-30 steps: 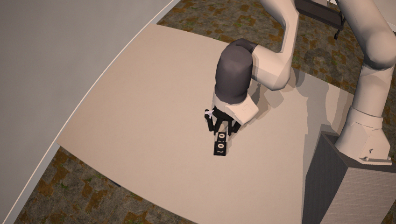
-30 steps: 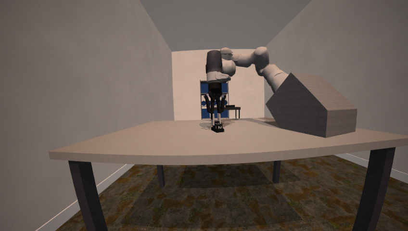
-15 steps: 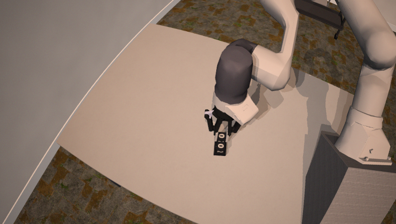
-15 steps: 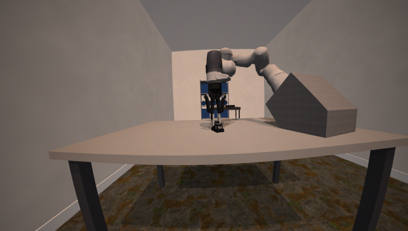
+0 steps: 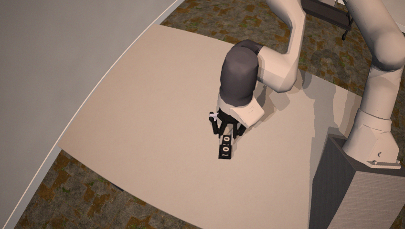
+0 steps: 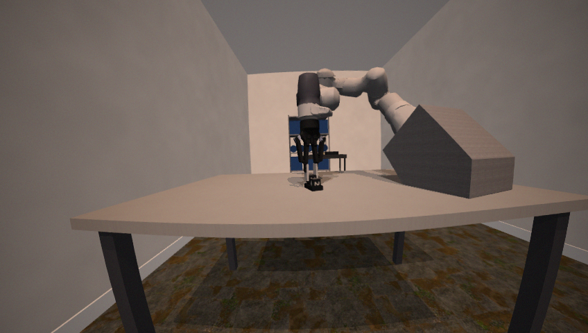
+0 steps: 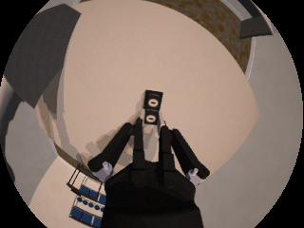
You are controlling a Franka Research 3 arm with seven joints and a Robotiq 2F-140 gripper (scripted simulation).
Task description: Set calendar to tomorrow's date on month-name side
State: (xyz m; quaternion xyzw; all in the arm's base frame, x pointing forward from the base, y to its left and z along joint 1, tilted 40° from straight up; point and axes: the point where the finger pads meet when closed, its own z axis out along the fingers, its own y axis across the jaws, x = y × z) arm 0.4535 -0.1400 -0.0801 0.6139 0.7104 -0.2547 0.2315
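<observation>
Now: hand 2 cm to the right of the tray and 5 cm above it.
</observation>
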